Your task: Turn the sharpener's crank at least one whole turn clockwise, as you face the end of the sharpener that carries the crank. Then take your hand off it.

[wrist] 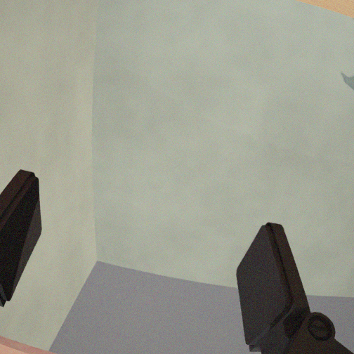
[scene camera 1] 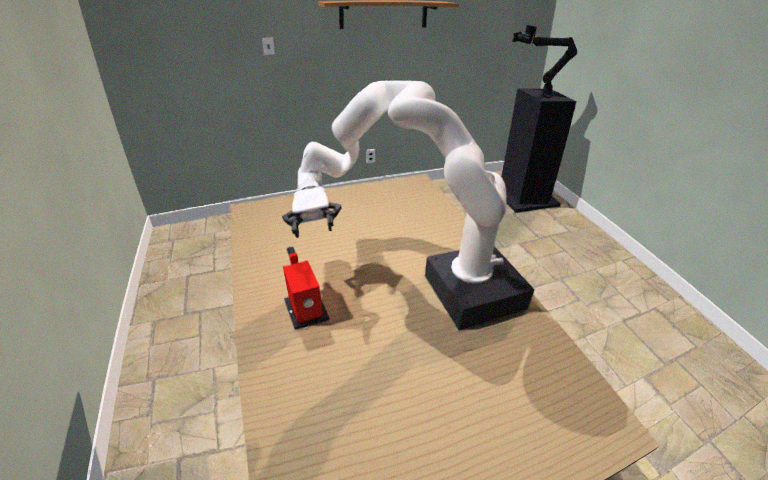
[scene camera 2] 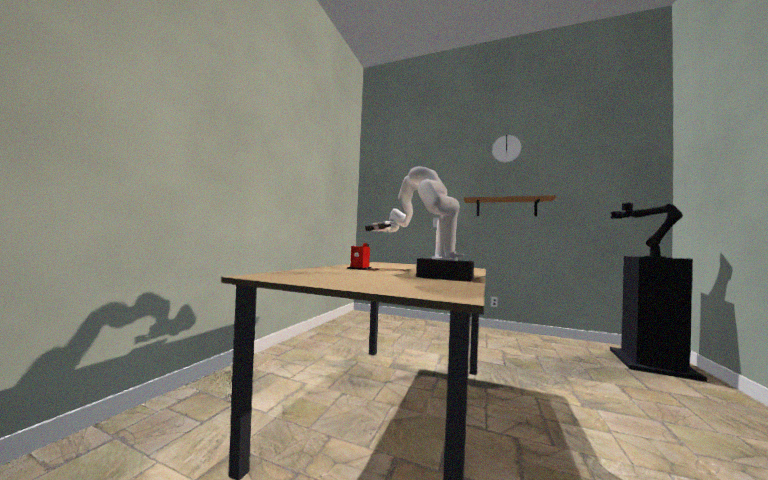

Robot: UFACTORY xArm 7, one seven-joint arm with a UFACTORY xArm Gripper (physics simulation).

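Places are measured from the arm's base along level axes (x ahead, y right, z down), in centimetres.
Where they show: gripper, between the fingertips: [scene camera 1: 312, 230] [scene camera 2: 372, 227]; arm's base, origin of its link: [scene camera 1: 472, 269] [scene camera 2: 444, 259].
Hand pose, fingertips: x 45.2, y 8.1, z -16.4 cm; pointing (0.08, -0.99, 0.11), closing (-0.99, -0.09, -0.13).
Things, the pixels of their top centre, and the offset from my fingertips. "spot": a spot on its surface instead. Level surfaces: height alone.
- red box-shaped sharpener, a spot on its surface: [scene camera 1: 303, 283] spot: dx +4.5, dy -7.0, dz +11.7 cm
- round pale opening, a spot on its surface: [scene camera 1: 308, 303] spot: dx +4.1, dy -10.4, dz +16.1 cm
- black handle, a spot on its surface: [scene camera 1: 291, 250] spot: dx +6.6, dy +5.6, dz +9.7 cm
- wooden table, height of its surface: dz +24.5 cm
The red box-shaped sharpener [scene camera 1: 303, 283] [scene camera 2: 360, 258] stands upright on its black base plate. Its near face in scene camera 1 has a round pale opening [scene camera 1: 308, 303]. The crank's red arm [scene camera 1: 293, 258] is at the opposite end, with the black handle [scene camera 1: 291, 250] at its top, raised above the box. My gripper [scene camera 1: 312, 230] [scene camera 2: 368, 227] [wrist: 145, 227] is open and empty. It hangs above the sharpener's level, apart from the crank, and points roughly level in scene camera 2. The sharpener does not show in the wrist view, where walls and ceiling appear between the fingers.
The wooden table [scene camera 1: 396, 430] [scene camera 2: 294, 279] carries the sharpener and the arm's black base block [scene camera 1: 481, 294] [scene camera 2: 445, 268]. A black pedestal [scene camera 1: 538, 147] [scene camera 2: 656, 316] with a small black arm [scene camera 1: 557, 42] [scene camera 2: 668, 217] stands on the floor beyond the table. A shelf [scene camera 1: 387, 3] [scene camera 2: 509, 199] hangs on the wall.
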